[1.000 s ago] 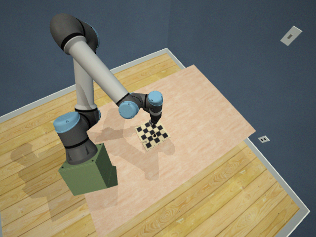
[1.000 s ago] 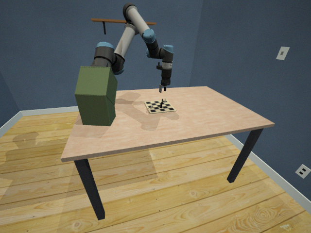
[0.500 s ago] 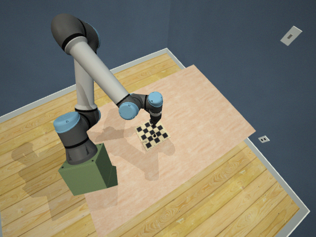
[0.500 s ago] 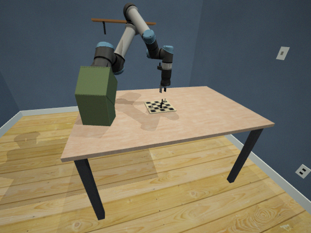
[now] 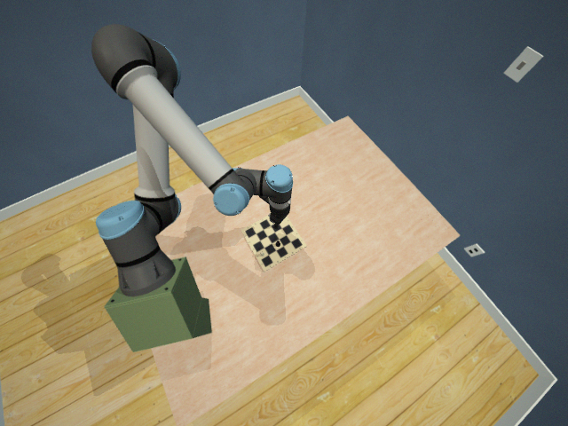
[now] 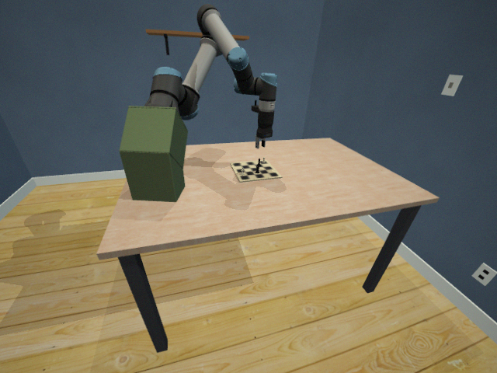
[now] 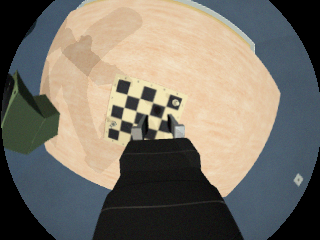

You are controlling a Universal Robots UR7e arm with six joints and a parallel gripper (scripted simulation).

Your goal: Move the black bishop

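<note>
My gripper is now 3 cm past the chessboard, 4 cm to the left of it and 13 cm above it.
</note>
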